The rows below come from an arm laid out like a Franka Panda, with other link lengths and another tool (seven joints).
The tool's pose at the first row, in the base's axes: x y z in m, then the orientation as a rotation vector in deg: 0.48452, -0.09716, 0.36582, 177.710, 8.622, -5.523
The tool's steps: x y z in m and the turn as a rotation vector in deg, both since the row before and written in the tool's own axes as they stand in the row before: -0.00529, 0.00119, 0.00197, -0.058, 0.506, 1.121; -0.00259, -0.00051, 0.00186, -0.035, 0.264, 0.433; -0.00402, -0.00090, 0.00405, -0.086, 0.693, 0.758; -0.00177, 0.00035, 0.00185, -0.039, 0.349, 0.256; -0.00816, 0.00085, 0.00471, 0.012, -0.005, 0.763; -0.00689, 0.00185, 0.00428, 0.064, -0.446, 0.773; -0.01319, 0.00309, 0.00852, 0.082, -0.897, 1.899
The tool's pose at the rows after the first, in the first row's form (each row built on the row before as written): 0.47926, -0.09892, 0.36423, 177.741, 6.897, -4.702; 0.47655, -0.09868, 0.36250, 177.740, 6.233, -4.277; 0.47229, -0.09822, 0.35862, 177.720, 5.078, -3.174; 0.47048, -0.09874, 0.35685, 177.706, 4.691, -2.623; 0.46225, -0.10020, 0.35243, 177.734, 3.507, -2.608; 0.45532, -0.10248, 0.34843, 177.787, 2.294, -3.279; 0.44192, -0.10622, 0.34053, 177.807, -0.681, -4.617
